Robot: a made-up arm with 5 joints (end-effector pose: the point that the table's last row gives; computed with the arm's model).
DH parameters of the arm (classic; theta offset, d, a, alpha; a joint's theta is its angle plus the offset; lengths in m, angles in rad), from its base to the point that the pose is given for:
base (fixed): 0.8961 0 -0.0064 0
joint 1: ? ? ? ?
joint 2: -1.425 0 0.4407 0
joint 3: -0.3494 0 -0.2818 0
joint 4: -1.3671 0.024 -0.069 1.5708
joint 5: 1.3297 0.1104 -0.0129 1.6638
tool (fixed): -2.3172 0.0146 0 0
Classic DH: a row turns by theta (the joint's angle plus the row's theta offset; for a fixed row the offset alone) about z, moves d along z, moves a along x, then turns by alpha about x.
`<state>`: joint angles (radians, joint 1 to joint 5).
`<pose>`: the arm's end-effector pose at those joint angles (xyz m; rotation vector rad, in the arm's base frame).
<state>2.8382 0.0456 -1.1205 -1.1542 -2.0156</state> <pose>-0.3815 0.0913 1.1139 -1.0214 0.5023 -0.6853</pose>
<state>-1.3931 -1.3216 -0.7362 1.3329 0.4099</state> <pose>-0.0037 0.0712 0.9283 -0.8967 -2.3953 -1.2457</pose>
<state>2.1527 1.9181 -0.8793 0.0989 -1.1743</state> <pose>-0.0745 0.0882 0.1104 0.5005 1.4942 1.5080</pose>
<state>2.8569 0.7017 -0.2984 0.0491 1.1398</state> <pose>-0.2752 0.0459 0.5216 1.1854 -0.5711 1.2994</pose>
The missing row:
joint 1: -0.8961 0.626 0.003 -1.5708
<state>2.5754 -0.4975 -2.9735 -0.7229 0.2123</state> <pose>0.3396 -0.2360 1.2888 -0.7025 -0.0305 1.7584</pose>
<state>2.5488 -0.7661 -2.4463 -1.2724 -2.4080</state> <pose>0.3580 -0.2832 1.1948 -0.3159 2.6878 0.4141</pose>
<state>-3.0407 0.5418 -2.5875 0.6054 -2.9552</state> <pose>-0.6180 -0.1050 1.2113 0.0661 -0.0121 -0.6392</pose>
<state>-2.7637 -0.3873 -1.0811 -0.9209 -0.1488</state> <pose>-0.1952 -0.0880 1.2033 -2.2545 -1.1437 0.8516</pose>
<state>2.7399 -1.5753 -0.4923 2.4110 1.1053</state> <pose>0.1768 -0.1108 0.7503 1.2298 -0.5544 1.1528</pose>
